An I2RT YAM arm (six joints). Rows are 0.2 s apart.
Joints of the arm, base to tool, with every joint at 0 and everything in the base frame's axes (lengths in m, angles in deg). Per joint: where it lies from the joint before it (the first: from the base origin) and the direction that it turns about. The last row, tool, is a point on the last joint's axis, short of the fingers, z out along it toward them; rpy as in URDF.
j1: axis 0 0 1 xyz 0 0 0.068
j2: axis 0 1 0 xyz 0.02 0.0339 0.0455
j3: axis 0 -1 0 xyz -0.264 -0.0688 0
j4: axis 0 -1 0 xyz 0.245 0.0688 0.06
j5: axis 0 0 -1 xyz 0.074 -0.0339 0.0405
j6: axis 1 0 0 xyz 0.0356 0 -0.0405
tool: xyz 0 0 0 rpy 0 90 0
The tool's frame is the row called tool.
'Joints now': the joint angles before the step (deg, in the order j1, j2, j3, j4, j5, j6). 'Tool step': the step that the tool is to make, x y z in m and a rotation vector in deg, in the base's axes. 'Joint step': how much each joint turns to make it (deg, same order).
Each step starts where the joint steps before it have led.
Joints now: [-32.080 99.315 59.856 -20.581 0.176 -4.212]
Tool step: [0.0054 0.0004 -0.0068 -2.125 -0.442 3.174]
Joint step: [0.526 1.225 -0.630 3.360 0.000 -3.080]
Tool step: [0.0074 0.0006 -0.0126 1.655 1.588 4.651]
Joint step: [0.443 3.075 1.147 -0.356 -2.632 -3.335]
